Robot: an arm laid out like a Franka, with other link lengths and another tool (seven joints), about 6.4 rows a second.
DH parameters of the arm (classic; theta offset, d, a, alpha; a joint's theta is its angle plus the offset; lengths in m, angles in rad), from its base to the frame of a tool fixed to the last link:
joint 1: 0 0.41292 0 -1.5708
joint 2: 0 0 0 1.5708
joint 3: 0 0.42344 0.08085 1.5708
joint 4: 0 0 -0.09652 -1.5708
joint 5: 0 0.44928 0 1.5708
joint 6: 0 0 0.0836 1.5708
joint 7: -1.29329 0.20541 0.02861 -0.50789
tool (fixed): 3.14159 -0.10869 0 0
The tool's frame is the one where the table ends.
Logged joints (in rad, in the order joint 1, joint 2, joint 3, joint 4, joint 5, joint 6, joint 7), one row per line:
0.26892, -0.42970, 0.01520, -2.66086, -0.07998, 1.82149, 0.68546
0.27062, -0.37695, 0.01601, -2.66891, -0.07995, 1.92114, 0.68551
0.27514, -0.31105, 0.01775, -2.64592, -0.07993, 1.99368, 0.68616
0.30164, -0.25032, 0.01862, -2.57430, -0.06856, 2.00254, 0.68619
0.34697, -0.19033, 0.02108, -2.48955, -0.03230, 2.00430, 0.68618
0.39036, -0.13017, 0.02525, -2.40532, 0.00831, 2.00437, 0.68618
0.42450, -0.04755, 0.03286, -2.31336, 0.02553, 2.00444, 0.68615
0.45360, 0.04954, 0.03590, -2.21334, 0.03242, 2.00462, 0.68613
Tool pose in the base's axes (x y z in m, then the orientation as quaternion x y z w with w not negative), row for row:
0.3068, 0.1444, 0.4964, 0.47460, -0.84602, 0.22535, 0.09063
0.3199, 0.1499, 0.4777, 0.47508, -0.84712, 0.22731, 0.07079
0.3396, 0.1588, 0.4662, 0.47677, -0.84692, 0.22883, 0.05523
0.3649, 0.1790, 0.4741, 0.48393, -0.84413, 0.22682, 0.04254
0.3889, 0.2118, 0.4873, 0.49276, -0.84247, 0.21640, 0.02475
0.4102, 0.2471, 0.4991, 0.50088, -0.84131, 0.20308, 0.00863
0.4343, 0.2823, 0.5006, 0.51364, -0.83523, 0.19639, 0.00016
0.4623, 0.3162, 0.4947, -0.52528, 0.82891, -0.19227, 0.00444
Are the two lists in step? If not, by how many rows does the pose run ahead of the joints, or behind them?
They are in step.
